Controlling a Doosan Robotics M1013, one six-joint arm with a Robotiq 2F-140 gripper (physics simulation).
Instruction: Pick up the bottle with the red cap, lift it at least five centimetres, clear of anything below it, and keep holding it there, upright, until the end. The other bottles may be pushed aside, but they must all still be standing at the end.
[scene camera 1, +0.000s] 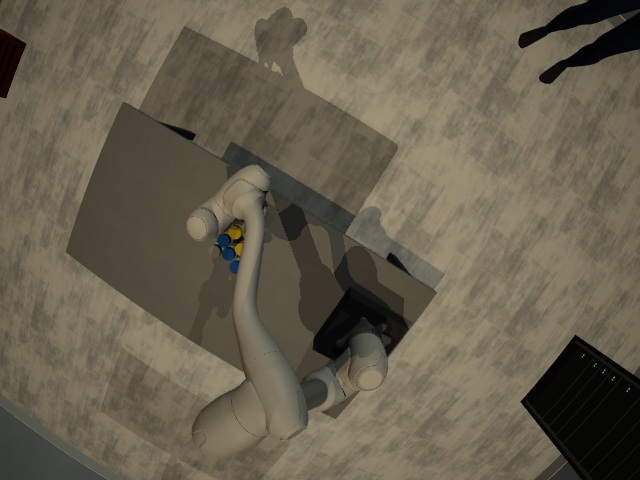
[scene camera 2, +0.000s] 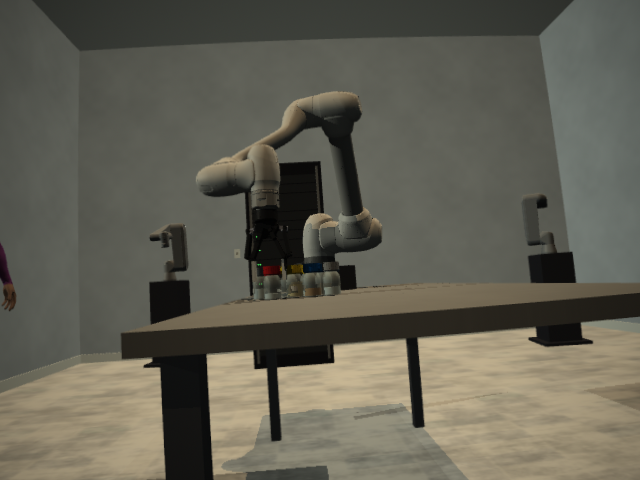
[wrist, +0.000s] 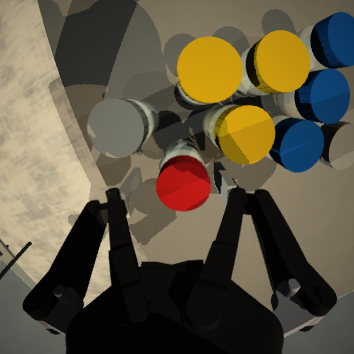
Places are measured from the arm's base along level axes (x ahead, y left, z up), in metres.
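Pixels of known places: gripper, fingertip midpoint: (scene camera 2: 269, 280) (wrist: 177, 174); arm's base, origin of the base link: (scene camera 1: 363, 341).
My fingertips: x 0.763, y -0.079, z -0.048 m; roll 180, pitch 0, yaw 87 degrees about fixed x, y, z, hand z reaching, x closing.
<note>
Ahead of a thing's pixels: the offset from my fingertips to its top centre. Level surfaces: height alone.
The bottle with the red cap @[0.004 m back, 0.007 m left, 0.046 m up] (scene camera 2: 271, 285) (wrist: 183, 186) stands upright on the table @[0.059 m down] (scene camera 2: 361, 315) (scene camera 1: 155, 206). In scene camera 1 the arm hides most of it. My gripper (scene camera 2: 268, 256) (wrist: 177, 174) is open and holds nothing. It points down, and in scene camera 2 its fingertips show slightly above the red cap. In the wrist view the finger pads appear to the left and right of the red cap, with a gap on each side.
In the wrist view a grey-capped bottle @[0.070 m back, 0.047 m right, 0.046 m up] (wrist: 116, 127) stands up and left of the red cap. A yellow-capped bottle @[0.048 m back, 0.071 m left, 0.046 m up] (wrist: 245, 134) is close on the right, past the right finger pad. More yellow, blue @[0.033 m back, 0.131 m left, 0.046 m up] (wrist: 299, 145) and pale @[0.028 m back, 0.194 m left, 0.046 m up] (wrist: 341, 145) caps stand beyond. The table edge runs along the left.
</note>
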